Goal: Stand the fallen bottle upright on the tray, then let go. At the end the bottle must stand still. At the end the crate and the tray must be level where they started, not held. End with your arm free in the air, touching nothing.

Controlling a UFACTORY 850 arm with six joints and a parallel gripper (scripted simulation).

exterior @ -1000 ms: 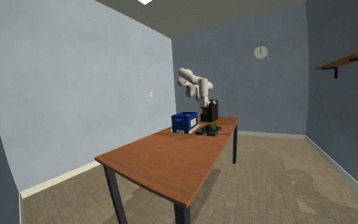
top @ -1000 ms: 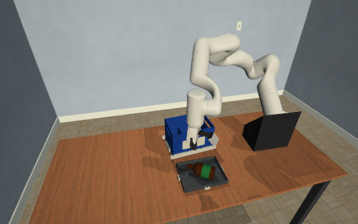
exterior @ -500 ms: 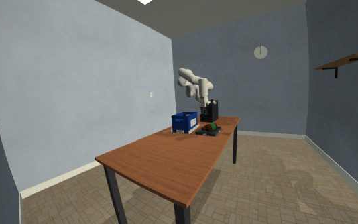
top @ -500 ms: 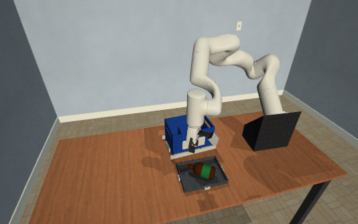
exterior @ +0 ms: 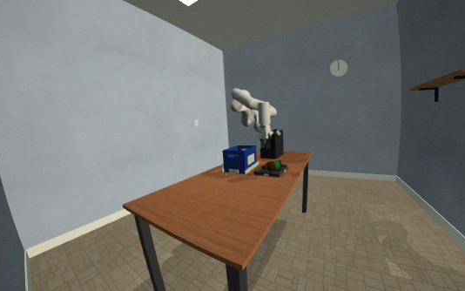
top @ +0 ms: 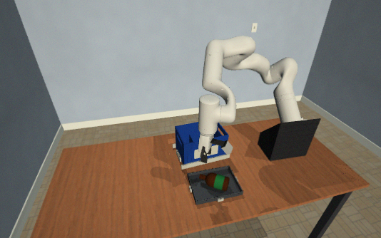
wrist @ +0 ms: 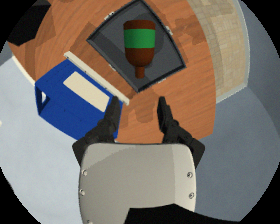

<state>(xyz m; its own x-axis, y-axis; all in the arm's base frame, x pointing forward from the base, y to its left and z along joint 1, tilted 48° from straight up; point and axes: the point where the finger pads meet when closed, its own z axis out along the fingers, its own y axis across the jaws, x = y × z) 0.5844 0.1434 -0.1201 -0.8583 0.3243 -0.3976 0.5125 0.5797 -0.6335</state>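
My gripper is now 4 cm past the bottle, 3 cm to the right of it and 16 cm above it. From my hand the other things lie so: blue crate (3 cm behind, 24 cm to the right, 12 cm below); tray (5 cm behind, 3 cm to the left, 19 cm below).
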